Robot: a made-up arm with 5 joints.
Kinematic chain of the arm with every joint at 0, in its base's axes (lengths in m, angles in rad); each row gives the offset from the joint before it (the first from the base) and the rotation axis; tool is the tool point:
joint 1: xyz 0 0 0.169 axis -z
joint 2: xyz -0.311 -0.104 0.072 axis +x
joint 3: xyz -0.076 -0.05 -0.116 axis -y
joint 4: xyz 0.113 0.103 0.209 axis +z
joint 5: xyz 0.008 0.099 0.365 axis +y
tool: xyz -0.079 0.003 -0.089
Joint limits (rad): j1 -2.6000..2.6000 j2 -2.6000..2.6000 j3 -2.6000..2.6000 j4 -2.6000..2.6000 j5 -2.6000..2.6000
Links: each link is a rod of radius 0.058 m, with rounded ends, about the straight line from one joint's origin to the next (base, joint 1, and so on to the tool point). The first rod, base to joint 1, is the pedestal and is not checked.
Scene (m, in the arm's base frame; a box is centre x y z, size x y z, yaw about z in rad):
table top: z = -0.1
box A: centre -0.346 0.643 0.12 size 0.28 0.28 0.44 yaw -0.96
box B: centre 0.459 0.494 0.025 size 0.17 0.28 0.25 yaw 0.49
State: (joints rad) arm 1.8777 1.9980 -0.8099 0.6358 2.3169
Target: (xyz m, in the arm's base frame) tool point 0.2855 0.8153 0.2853
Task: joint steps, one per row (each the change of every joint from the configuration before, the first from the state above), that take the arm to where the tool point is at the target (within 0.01 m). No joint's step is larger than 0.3 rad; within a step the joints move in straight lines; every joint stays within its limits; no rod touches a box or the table.
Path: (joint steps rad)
1: 0.0103 -0.2122 0.2365 -0.0234 -0.1946
2: 0.0104 -0.2122 0.2366 -0.0235 -0.1946
3: 0.0103 -0.2122 0.2365 -0.0234 -0.1946
4: 0.0103 -0.2121 0.2365 -0.0235 -0.1946
5: 0.2270 0.1559 0.0926 0.0574 -0.0826
6: 0.2270 0.1560 0.0925 0.0573 -0.0826
7: 0.2270 0.1560 0.0926 0.0574 -0.0825

